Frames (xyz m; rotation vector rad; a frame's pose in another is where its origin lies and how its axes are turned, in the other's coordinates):
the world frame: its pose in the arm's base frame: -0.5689 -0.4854 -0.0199 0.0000 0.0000 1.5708
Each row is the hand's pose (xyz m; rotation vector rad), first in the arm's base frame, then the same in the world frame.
Working: the arm's base frame: its pose in the world frame: 0.4854 -0.5689 0.0199 0.0000 0.0000 -1.5708

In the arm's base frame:
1: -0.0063 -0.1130 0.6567 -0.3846 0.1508 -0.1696
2: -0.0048 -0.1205 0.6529 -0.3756 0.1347 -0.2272
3: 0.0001 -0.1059 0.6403 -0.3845 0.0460 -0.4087
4: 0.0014 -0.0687 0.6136 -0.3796 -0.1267 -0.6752
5: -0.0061 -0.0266 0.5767 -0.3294 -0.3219 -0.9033
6: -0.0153 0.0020 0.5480 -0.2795 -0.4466 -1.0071
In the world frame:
1: 0.3724 -0.5626 0.6766 -0.1877 0.4299 -1.7153
2: 0.3649 -0.5641 0.6728 -0.1950 0.4131 -1.7743
3: 0.3795 -0.5690 0.6602 -0.2811 0.3576 -1.9564
4: 0.4167 -0.5703 0.6335 -0.4371 0.2183 -2.2200
5: 0.4588 -0.5628 0.5966 -0.5818 0.0067 -2.4379
6: 0.4874 -0.5536 0.5679 -0.6590 -0.1516 -2.5293

